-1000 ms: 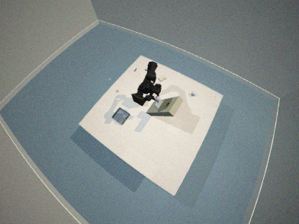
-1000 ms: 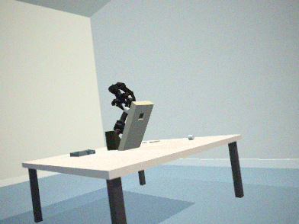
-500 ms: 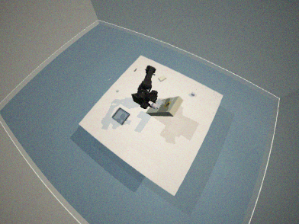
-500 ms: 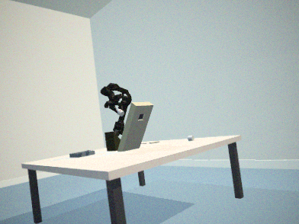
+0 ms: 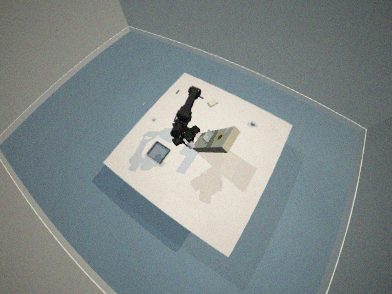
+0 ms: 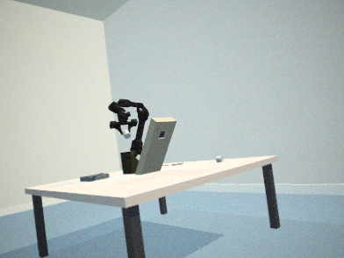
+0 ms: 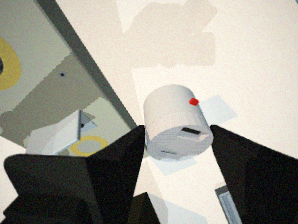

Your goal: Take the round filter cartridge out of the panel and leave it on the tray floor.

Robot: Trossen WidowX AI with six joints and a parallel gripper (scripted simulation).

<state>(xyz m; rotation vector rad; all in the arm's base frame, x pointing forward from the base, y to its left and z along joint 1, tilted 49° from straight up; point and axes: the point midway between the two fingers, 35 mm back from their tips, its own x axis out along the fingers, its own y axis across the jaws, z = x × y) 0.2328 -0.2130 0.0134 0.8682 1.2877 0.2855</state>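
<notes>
The grey square tray lies 260 mm behind my gripper tip, 150 mm to the right of it and 280 mm below it. Also, from my gripper tip: white round filter cartridge (right at my gripper tip); then pale block (220 mm behind, 570 mm to the left, 280 mm below).
</notes>
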